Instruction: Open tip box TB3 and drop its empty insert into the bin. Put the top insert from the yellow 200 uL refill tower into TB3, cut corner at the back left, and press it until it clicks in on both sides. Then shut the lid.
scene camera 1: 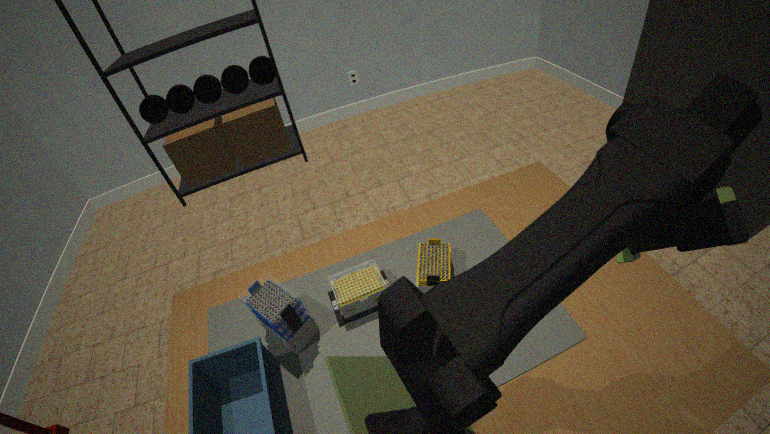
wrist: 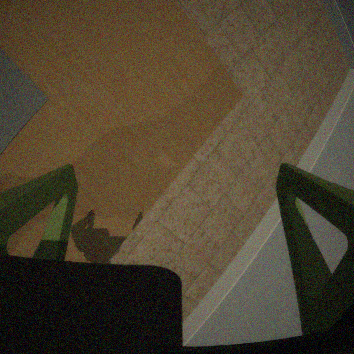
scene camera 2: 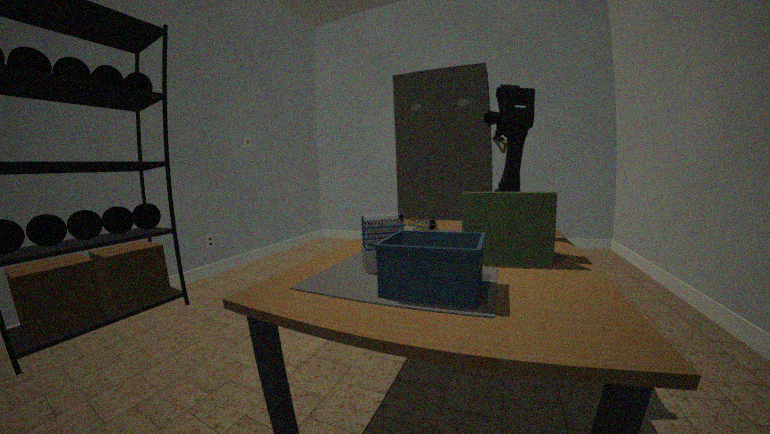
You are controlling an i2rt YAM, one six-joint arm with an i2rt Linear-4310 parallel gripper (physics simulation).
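Note:
The yellow refill tower (scene camera 1: 434, 261) stands on the grey mat (scene camera 1: 474, 226), partly behind my arm, with a full grid of tips on top. Left of it is a tip box (scene camera 1: 358, 288) with a dark base, a yellow dotted grid and clear walls around it. Its label is not readable, and I cannot tell whether its clear lid is shut. The blue bin (scene camera 1: 276, 385) (scene camera 2: 428, 274) stands at the mat's left end; no insert shows in the visible part of its inside. My gripper (scene camera 2: 500, 142) (wrist: 176, 174) is open and empty, high above the table's right part, away from the boxes.
A blue tip tower (scene camera 1: 275, 307) (scene camera 2: 381, 231) stands between the bin and the tip box. A green block (scene camera 1: 361, 382) (scene camera 2: 509, 231) carries the arm's base. My arm spans scene view 1 from lower middle to upper right. A black shelf rack (scene camera 2: 171, 215) stands by the wall.

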